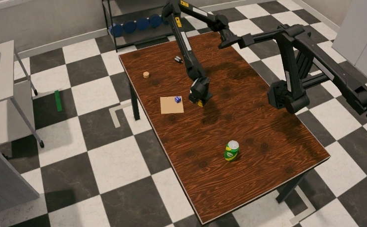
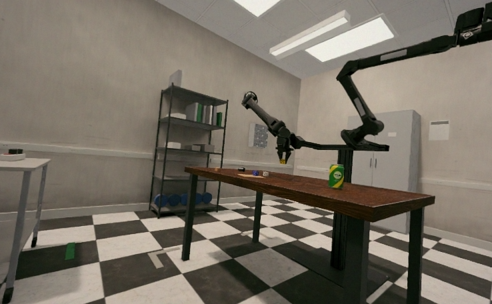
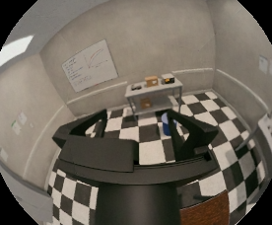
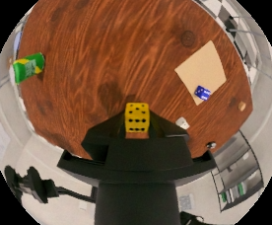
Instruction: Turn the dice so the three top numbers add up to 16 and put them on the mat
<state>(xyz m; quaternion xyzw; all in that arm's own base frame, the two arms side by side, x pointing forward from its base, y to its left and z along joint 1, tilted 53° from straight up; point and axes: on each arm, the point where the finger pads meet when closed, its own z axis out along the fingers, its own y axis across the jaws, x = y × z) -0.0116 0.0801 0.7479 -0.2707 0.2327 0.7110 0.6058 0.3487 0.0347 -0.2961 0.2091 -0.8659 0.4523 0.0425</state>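
My right gripper is now 15 cm to the left of the tan mat, 12 cm short of it and 11 cm above it. Round my right hand: yellow die: right at my right hand; blue die: 16 cm to the right, 9 cm below, 8 cm ahead; white die: 18 cm to the right, 9 cm below, 4 cm behind.
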